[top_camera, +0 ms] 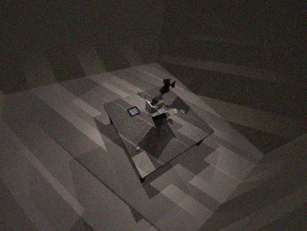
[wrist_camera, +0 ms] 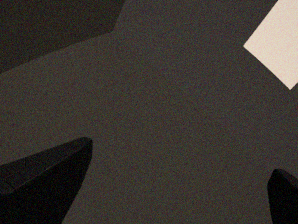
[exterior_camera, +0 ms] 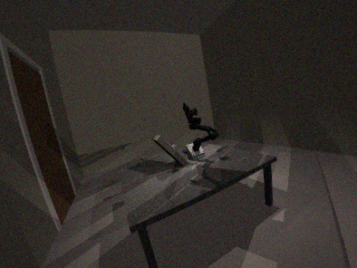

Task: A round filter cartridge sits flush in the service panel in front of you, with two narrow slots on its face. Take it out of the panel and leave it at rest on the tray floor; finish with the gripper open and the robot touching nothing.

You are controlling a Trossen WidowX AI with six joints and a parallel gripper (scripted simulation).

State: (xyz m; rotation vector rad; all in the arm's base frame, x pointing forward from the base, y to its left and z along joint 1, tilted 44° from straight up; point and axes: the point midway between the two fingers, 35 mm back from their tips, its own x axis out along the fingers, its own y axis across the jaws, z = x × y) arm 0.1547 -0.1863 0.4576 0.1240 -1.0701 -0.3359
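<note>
Right now my gripper tip is 340 mm above the round grey filter cartridge, 230 mm short of it and 160 mm to the left of it. The rest, counted from my gripper tip: pale block: 600 mm below, 280 mm to the left, 120 mm ahead; tray: 590 mm below, 480 mm to the right, 170 mm behind.
</note>
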